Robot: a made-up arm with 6 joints. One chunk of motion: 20 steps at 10 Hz.
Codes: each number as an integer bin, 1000 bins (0 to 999) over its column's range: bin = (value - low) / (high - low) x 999, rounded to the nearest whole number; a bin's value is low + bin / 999 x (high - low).
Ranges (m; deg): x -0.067..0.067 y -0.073..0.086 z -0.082..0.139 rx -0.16..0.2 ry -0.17..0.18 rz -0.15..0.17
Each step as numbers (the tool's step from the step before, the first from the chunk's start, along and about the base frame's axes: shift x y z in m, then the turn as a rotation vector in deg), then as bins.
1 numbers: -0.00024 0.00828 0.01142 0.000 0.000 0.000
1 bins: 498 511 422 444 485 468
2 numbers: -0.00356 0.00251 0.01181 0.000 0.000 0.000
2 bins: 473 474 424 444 485 468
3 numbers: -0.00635 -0.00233 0.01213 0.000 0.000 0.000
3 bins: 452 444 426 444 485 468
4 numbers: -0.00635 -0.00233 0.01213 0.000 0.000 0.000
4 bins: 452 444 426 444 485 468
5 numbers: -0.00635 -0.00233 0.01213 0.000 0.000 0.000
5 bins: 452 444 426 444 485 468
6 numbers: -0.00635 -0.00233 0.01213 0.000 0.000 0.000
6 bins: 452 444 426 444 485 468
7 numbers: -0.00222 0.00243 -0.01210 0.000 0.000 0.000
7 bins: 483 474 316 444 485 468
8 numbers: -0.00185 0.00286 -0.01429 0.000 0.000 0.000
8 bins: 486 477 306 444 485 468
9 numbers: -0.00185 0.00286 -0.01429 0.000 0.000 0.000
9 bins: 486 477 306 444 485 468
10 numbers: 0.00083 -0.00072 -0.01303 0.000 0.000 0.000
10 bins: 506 454 312 444 485 468
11 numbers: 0.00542 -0.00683 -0.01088 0.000 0.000 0.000
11 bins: 540 416 321 444 485 468
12 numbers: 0.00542 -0.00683 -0.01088 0.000 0.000 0.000
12 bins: 540 416 321 444 485 468
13 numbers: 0.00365 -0.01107 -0.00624 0.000 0.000 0.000
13 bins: 527 389 342 444 485 468
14 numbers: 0.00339 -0.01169 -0.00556 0.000 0.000 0.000
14 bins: 525 385 346 444 485 468
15 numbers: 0.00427 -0.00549 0.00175 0.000 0.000 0.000
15 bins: 531 424 379 444 485 468
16 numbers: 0.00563 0.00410 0.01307 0.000 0.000 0.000
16 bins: 541 484 430 444 485 468
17 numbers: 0.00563 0.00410 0.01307 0.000 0.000 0.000
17 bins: 541 484 430 444 485 468
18 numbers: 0.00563 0.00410 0.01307 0.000 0.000 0.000
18 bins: 541 484 430 444 485 468
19 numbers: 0.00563 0.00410 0.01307 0.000 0.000 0.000
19 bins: 541 484 430 444 485 468
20 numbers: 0.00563 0.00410 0.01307 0.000 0.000 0.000
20 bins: 541 484 430 444 485 468
